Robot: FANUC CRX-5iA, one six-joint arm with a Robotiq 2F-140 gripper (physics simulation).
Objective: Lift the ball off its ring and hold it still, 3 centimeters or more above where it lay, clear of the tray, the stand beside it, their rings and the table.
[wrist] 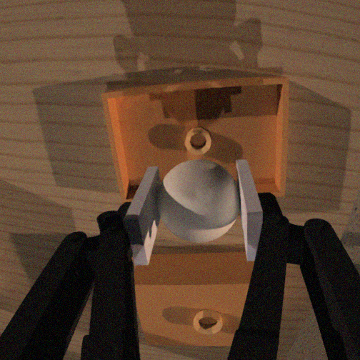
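Observation:
A pale grey ball [200, 201] is held between the two light finger pads of my gripper [198, 182], which is shut on it. The ball hangs above the orange tray [283, 140] and covers part of the tray's near wall in the view. A small ring [188, 147] lies on the tray floor, empty and apart from the ball. The orange stand [170, 295] is below in the view, with another empty ring [197, 328] on it. The underside of the ball is hidden.
The wood-grained table [60, 55] surrounds the tray and the stand. The tray has raised walls. Shadows of the gripper fall across the table and the tray's far part. A grey speckled surface shows at the lower right.

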